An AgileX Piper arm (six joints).
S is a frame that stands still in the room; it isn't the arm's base.
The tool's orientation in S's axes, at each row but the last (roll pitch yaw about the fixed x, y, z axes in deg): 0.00, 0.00, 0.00; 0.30, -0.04, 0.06; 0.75, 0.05, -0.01; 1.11, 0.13, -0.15; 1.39, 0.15, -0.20; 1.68, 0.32, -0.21; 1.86, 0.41, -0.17; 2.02, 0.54, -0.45; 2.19, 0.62, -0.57; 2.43, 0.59, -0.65; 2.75, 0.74, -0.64; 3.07, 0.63, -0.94
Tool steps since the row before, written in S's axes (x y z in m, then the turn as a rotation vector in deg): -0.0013, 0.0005, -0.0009, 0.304, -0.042, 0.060; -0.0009, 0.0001, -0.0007, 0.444, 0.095, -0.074; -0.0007, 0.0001, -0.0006, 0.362, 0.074, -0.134; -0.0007, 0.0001, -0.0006, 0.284, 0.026, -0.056; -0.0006, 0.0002, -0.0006, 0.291, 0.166, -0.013; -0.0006, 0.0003, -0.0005, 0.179, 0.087, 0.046; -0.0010, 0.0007, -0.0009, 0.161, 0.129, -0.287; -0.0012, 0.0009, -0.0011, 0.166, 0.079, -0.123; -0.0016, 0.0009, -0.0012, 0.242, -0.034, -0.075; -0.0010, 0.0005, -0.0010, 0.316, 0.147, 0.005; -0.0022, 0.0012, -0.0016, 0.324, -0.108, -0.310; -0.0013, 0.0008, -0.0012, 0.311, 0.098, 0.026
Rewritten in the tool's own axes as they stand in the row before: -0.0013, 0.0005, -0.0009, 0.304, -0.042, 0.060; -0.0009, 0.0001, -0.0007, 0.444, 0.094, -0.075; -0.0007, 0.0001, -0.0006, 0.362, 0.072, -0.135; -0.0007, 0.0001, -0.0006, 0.284, 0.026, -0.056; -0.0006, 0.0002, -0.0006, 0.290, 0.167, -0.016; -0.0006, 0.0003, -0.0005, 0.178, 0.089, 0.044; -0.0010, 0.0007, -0.0009, 0.163, 0.120, -0.290; -0.0012, 0.0009, -0.0011, 0.167, 0.076, -0.124; -0.0016, 0.0008, -0.0013, 0.243, -0.034, -0.071; -0.0010, 0.0004, -0.0010, 0.314, 0.151, 0.002; -0.0022, 0.0011, -0.0017, 0.329, -0.119, -0.300; -0.0013, 0.0007, -0.0013, 0.309, 0.105, 0.024
